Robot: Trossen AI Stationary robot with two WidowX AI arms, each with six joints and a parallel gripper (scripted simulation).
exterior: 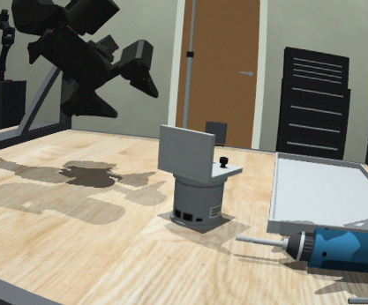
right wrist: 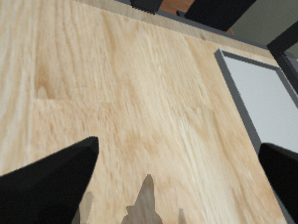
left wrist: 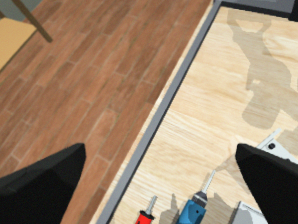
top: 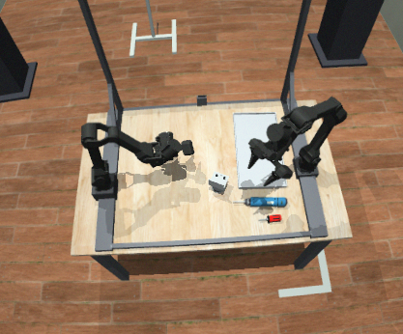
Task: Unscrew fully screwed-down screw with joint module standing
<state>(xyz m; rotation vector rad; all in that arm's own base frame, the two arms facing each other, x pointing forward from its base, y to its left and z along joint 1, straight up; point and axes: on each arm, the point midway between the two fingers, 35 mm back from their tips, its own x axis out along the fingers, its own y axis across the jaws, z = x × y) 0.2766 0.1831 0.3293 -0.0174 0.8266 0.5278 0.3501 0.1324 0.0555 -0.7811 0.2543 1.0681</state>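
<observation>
Right now the grey joint module is 16 cm ahead of my right hand, 15 cm to the left of it and 10 cm below it. The rest, counted from my right hand: l-shaped bracket: 16 cm ahead, 15 cm to the left, 6 cm below; then black screw: 18 cm to the left, 15 cm ahead, 6 cm below; then white tray: 37 cm to the left, 12 cm below, 2 cm behind.
</observation>
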